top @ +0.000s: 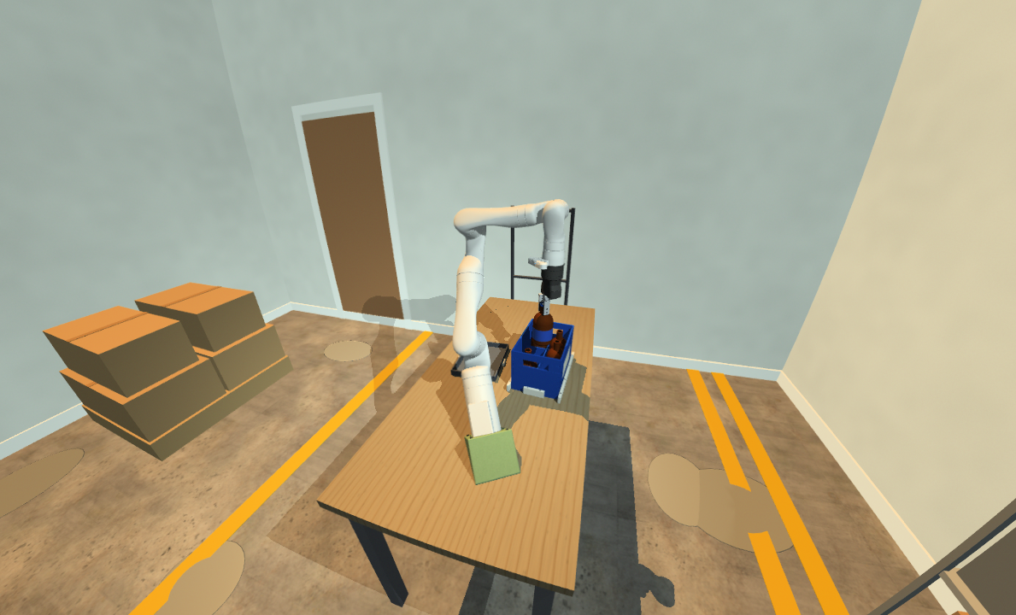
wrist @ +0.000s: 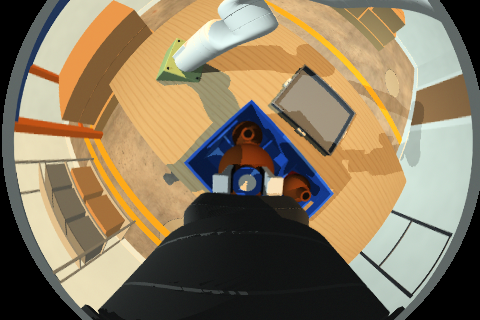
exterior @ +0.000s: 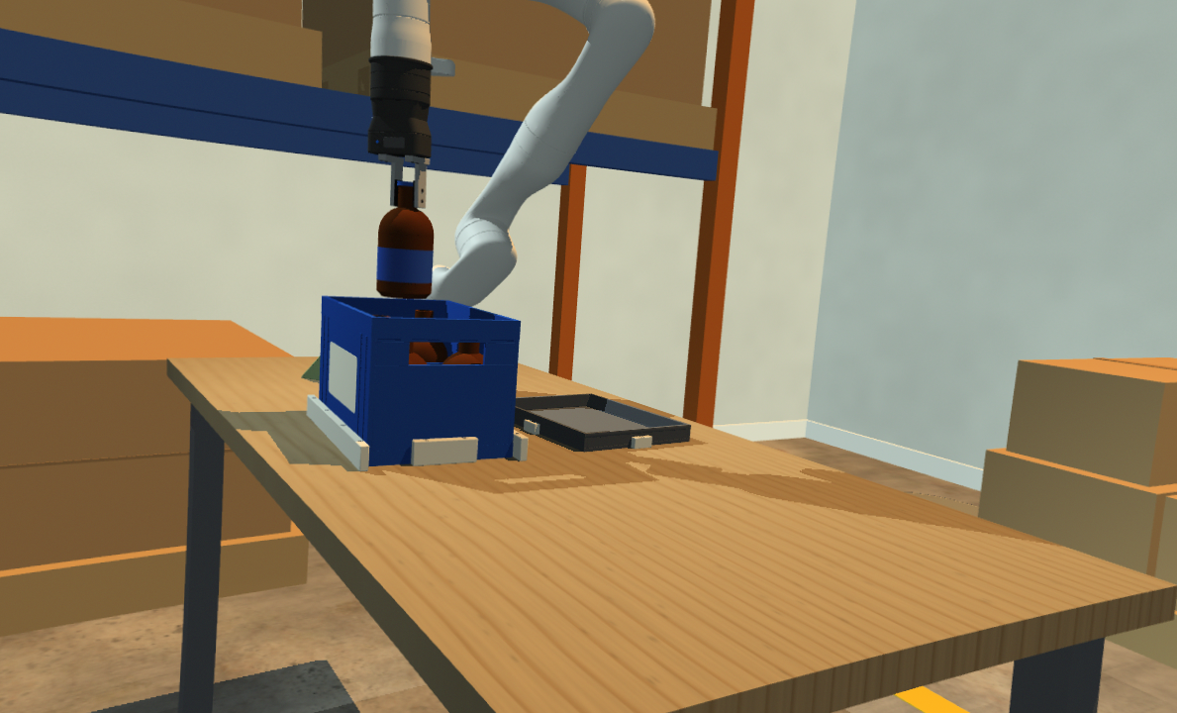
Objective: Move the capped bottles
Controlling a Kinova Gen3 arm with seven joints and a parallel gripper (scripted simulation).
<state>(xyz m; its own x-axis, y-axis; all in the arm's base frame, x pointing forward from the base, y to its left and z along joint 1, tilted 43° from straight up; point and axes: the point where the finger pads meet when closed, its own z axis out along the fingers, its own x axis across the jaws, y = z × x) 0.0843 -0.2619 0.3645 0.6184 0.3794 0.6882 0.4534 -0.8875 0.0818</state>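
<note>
The brown capped bottle is 60 mm below my hand. Also, from my hand: dark tray (90 mm ahead, 270 mm to the left, 310 mm below); then blue crate (50 mm ahead, 10 mm to the right, 240 mm below).
</note>
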